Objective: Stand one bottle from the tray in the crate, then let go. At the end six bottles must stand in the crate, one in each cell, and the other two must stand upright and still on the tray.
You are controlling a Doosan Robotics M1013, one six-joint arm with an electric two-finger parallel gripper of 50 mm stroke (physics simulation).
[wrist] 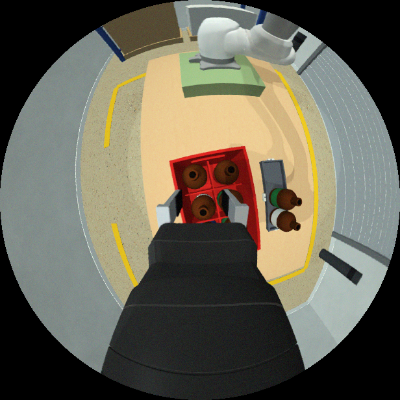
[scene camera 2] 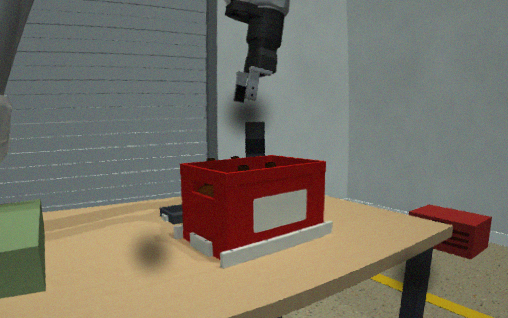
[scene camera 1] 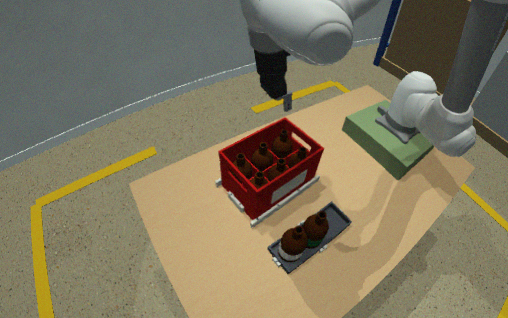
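Seen in the pictures: gripper, fingertip midpoint: (scene camera 2: 244, 100) (scene camera 1: 282, 103); arm's base, link origin: (scene camera 1: 398, 126).
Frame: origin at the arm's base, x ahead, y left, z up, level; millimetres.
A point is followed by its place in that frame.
Observation:
The red crate (scene camera 1: 240, 192) @(x 787, y -101, z 8 mm) (scene camera 2: 205, 215) @(x 517, y -149, z 3 mm) (wrist: 251, 190) stands upright on the table. In scene camera 1, brown bottles stand in it in two rows of three, one in each cell. Their bases are hidden by the walls. The dark tray (scene camera 1: 338, 217) @(x 543, y 125, z -71 mm) (scene camera 2: 172, 214) @(x 532, y 80, z -51 mm) (wrist: 273, 175) lies beside the crate. A white-labelled bottle (scene camera 1: 293, 242) @(x 773, y 131, z 45 mm) (wrist: 286, 221) and a green-labelled bottle (scene camera 1: 316, 228) @(x 694, y 136, z 44 mm) (wrist: 286, 199) stand upright side by side on it. My gripper (scene camera 1: 282, 103) @(x 607, y -159, z 233 mm) (scene camera 2: 245, 96) @(x 607, y -159, z 233 mm) (wrist: 201, 197) is open and empty, above the crate and clear of the bottle necks.
Pale strips (scene camera 1: 286, 201) (scene camera 2: 280, 243) line the crate's foot. The green block (scene camera 1: 382, 137) @(x 154, y 2, z 7 mm) (scene camera 2: 20, 265) @(x 162, y -179, z -25 mm) (wrist: 217, 77) under the arm's base stands on the table. A red box (scene camera 2: 450, 227) shows beyond the table edge in scene camera 2.

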